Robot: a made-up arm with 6 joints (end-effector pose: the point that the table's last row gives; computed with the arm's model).
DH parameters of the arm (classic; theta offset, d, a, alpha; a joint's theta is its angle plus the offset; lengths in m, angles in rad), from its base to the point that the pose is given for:
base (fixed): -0.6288 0 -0.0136 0
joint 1: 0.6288 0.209 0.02 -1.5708
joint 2: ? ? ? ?
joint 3: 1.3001 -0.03 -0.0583 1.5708
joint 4: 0 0.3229 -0.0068 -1.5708
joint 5: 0 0.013 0.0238 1.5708
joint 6: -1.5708 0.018 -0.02 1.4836
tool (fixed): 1.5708 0.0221 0 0
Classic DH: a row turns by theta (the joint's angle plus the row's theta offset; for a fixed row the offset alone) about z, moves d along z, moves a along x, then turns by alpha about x.
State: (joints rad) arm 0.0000 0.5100 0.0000 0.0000 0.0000 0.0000
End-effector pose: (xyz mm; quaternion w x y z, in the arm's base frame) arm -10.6 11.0 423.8 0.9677 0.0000 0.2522 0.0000
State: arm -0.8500 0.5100 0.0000 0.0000 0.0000 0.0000
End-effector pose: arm -8.5 9.7 423.8 0.8816 0.1040 0.2298 -0.3990
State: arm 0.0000 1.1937 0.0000 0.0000 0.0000 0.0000
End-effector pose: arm 129.5 11.0 387.9 0.8271 0.0000 0.5620 0.0000
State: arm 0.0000 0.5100 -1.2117 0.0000 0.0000 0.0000
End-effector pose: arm -152.6 11.0 794.6 0.9391 0.0000 -0.3437 0.0000
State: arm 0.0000 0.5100 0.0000 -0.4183 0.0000 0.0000
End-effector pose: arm -16.3 10.2 411.2 0.9466 -0.2047 0.2467 0.0347
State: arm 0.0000 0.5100 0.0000 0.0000 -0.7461 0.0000
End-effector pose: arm -8.6 11.0 438.3 0.9930 0.0000 -0.1178 0.0000
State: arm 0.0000 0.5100 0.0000 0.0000 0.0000 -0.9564
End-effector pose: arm -21.1 20.5 400.4 0.8591 -0.4537 0.2240 0.0769
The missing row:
joint 2: 0.1835 0 -0.4658 0
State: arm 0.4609 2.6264 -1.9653 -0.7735 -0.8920 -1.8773
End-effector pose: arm 705.6 345.8 184.9 0.3199 -0.8169 -0.4754 0.0662
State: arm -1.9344 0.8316 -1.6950 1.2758 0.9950 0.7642
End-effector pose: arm 0.2 93.8 919.9 0.7388 0.5219 -0.3573 -0.2327
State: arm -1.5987 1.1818 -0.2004 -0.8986 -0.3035 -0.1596
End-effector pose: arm -17.0 -159.0 419.0 0.7475 -0.1058 0.5073 -0.4156
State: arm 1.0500 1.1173 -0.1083 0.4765 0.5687 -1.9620
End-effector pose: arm 30.1 108.2 426.4 0.2426 -0.6348 0.1250 0.7228
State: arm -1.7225 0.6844 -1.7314 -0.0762 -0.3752 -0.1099
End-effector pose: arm 24.5 200.6 903.0 0.4495 -0.5411 -0.3684 -0.6078
